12 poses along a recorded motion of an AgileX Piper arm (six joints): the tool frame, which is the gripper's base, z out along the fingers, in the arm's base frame.
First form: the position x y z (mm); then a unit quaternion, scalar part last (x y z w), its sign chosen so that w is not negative.
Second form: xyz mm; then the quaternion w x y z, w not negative. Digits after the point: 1 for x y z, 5 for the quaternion.
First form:
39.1 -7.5 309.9 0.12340 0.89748 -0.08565 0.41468
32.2 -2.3 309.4 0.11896 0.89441 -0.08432 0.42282
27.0 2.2 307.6 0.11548 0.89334 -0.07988 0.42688
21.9 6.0 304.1 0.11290 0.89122 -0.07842 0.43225
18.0 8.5 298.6 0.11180 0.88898 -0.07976 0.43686
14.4 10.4 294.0 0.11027 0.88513 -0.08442 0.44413
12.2 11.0 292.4 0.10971 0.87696 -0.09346 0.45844
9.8 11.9 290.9 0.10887 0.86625 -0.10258 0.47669
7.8 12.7 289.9 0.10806 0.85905 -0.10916 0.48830
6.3 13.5 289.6 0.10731 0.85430 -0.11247 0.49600
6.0 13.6 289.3 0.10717 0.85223 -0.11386 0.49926
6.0 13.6 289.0 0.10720 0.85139 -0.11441 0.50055
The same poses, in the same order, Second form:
39.1 -7.5 309.9 0.41468 0.12340 0.89748 -0.08565
32.2 -2.3 309.4 0.42282 0.11896 0.89441 -0.08432
27.0 2.2 307.6 0.42688 0.11548 0.89334 -0.07988
21.9 6.0 304.1 0.43225 0.11290 0.89122 -0.07842
18.0 8.5 298.6 0.43686 0.11180 0.88898 -0.07976
14.4 10.4 294.0 0.44413 0.11027 0.88513 -0.08442
12.2 11.0 292.4 0.45844 0.10971 0.87696 -0.09346
9.8 11.9 290.9 0.47669 0.10887 0.86625 -0.10258
7.8 12.7 289.9 0.48830 0.10806 0.85905 -0.10916
6.3 13.5 289.6 0.49600 0.10731 0.85430 -0.11247
6.0 13.6 289.3 0.49926 0.10717 0.85223 -0.11386
6.0 13.6 289.0 0.50055 0.10720 0.85139 -0.11441

